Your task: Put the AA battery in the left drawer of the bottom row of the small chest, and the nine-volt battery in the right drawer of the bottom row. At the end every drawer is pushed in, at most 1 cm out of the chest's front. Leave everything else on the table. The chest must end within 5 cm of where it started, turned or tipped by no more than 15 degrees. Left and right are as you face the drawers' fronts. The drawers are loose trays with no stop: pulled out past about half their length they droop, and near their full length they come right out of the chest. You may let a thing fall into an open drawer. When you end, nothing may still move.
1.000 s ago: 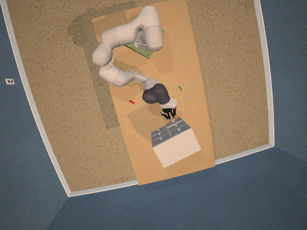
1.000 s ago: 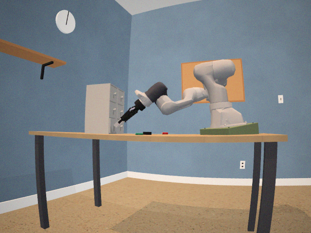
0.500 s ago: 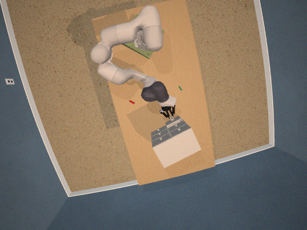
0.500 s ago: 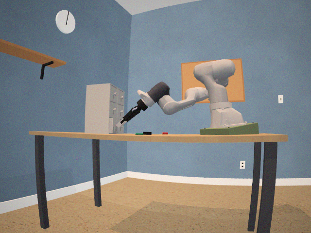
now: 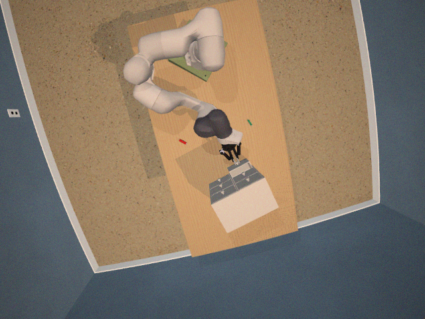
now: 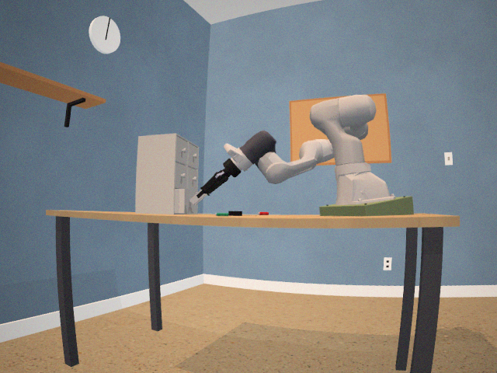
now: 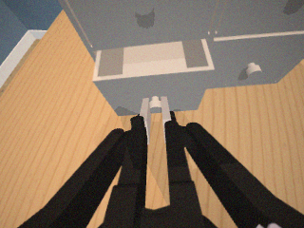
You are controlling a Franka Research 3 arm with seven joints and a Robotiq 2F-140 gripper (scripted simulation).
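The red AA battery is 240 mm to the right of my hand, 230 mm behind it and 70 mm below it. Also, from my hand: green AA battery 180 mm to the left, 160 mm behind, 70 mm below; black nine-volt battery 160 mm behind, 60 mm below, 40 mm to the left.
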